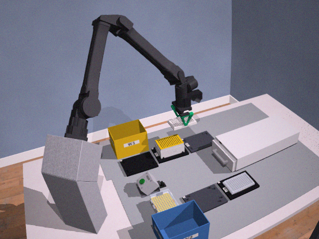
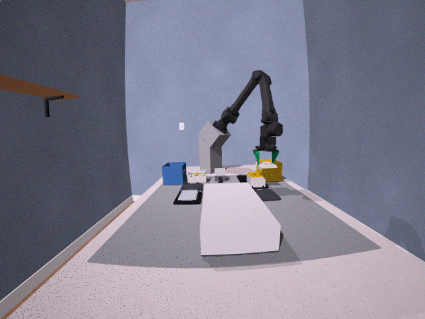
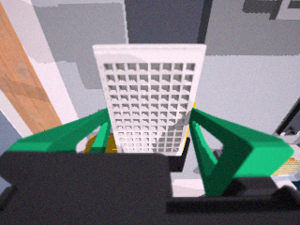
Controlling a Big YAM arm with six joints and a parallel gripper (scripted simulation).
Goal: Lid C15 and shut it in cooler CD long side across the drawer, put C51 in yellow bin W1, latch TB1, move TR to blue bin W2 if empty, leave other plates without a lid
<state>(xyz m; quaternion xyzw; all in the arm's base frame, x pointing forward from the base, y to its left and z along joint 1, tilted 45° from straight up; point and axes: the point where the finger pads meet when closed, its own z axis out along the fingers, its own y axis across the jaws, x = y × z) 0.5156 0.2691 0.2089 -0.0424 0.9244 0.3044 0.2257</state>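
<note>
Now: the tip rack TR 90 mm behind my hand, 60 mm to the right of it and 100 mm below it. Also, from my hand: yellow bin W1 (290 mm behind, 30 mm to the left, 110 mm below); then N1 label (20 mm ahead, 30 mm to the right, 140 mm below); then white assay plate (10 mm below).
</note>
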